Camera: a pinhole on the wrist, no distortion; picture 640 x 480 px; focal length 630.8 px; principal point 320.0 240.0 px. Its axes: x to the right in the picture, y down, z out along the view. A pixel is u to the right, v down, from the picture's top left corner.
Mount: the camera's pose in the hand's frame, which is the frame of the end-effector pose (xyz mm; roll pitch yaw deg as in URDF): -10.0 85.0 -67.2 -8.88 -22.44 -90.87
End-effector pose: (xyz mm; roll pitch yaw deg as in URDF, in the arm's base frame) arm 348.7 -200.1 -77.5 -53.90 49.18 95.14
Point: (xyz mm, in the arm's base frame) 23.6 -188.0 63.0
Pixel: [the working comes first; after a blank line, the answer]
In the camera's frame: 148.5 -126.1 356.7

582.6 17.1
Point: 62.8 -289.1 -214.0
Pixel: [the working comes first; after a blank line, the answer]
In the camera's frame: -99.0 24.7 289.5

104.4 293.8
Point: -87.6 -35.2 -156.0
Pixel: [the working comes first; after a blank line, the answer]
In the camera's frame: 101.9 127.2 488.4

451.6 404.3
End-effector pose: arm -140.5 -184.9 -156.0 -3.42 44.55 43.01
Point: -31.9 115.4 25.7
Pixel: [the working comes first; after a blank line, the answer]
In the camera's frame: 115.5 23.3 398.0

503.1 277.0
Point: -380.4 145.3 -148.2
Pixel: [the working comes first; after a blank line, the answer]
In the camera's frame: -243.2 -2.7 245.5

outside the picture
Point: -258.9 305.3 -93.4
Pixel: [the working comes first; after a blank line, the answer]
In the camera's frame: -197.7 71.2 434.8

33.2 343.3
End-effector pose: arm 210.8 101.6 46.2 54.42 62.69 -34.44
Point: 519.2 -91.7 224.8
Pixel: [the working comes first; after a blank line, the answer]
In the camera's frame: -123.3 -42.3 363.2

105.9 166.6
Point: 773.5 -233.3 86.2
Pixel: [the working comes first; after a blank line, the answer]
In the camera's frame: -252.5 184.7 552.2

31.6 451.0
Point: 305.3 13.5 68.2
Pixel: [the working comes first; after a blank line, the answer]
In the camera's frame: 54.4 26.0 150.8

547.4 348.9
